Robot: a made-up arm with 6 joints.
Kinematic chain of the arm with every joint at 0, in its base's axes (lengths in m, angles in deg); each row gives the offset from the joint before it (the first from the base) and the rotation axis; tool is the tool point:
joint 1: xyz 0 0 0.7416 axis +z
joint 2: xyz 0.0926 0 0 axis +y
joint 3: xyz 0 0 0.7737 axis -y
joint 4: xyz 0 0 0.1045 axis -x
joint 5: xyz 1.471 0 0 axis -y
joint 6: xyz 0.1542 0 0 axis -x
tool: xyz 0 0 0
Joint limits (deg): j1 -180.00..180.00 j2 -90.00..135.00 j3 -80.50..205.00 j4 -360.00..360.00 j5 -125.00..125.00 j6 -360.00..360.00
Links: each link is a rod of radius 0.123 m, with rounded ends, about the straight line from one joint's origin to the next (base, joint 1, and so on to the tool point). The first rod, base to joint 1, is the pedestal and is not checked.
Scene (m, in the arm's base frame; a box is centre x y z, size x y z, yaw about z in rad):
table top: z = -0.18
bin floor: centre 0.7 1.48 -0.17 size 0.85 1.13 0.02 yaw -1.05
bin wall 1: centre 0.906 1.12 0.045 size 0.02 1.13 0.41 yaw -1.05
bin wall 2: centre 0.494 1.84 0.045 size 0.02 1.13 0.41 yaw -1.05
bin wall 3: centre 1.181 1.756 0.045 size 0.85 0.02 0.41 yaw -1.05
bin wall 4: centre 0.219 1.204 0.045 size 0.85 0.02 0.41 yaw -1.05
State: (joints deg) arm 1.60 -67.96 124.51 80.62 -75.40 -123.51
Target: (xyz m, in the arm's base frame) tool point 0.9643 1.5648 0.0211
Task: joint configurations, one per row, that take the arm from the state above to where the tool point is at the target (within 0.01 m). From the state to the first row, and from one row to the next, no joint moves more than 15 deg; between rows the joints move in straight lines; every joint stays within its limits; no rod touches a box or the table.
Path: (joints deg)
1: 8.39 -56.64 111.04 79.12 -76.10 -123.51
2: 15.19 -45.32 97.58 77.62 -76.80 -123.51
3: 21.98 -34.00 84.11 76.13 -77.50 -123.51
4: 28.78 -22.68 70.65 74.63 -78.20 -123.51
5: 35.57 -11.36 57.18 73.13 -78.90 -123.51
6: 42.36 -0.04 43.72 71.63 -79.60 -123.51
7: 49.16 11.29 30.25 70.14 -80.29 -123.51
8: 55.95 22.61 16.78 68.64 -80.99 -123.51
9: 62.74 33.93 3.32 67.14 -81.69 -123.51
10: 62.70 47.94 8.82 67.88 -77.80 -123.51
11: 62.66 61.95 14.32 68.62 -73.91 -123.51

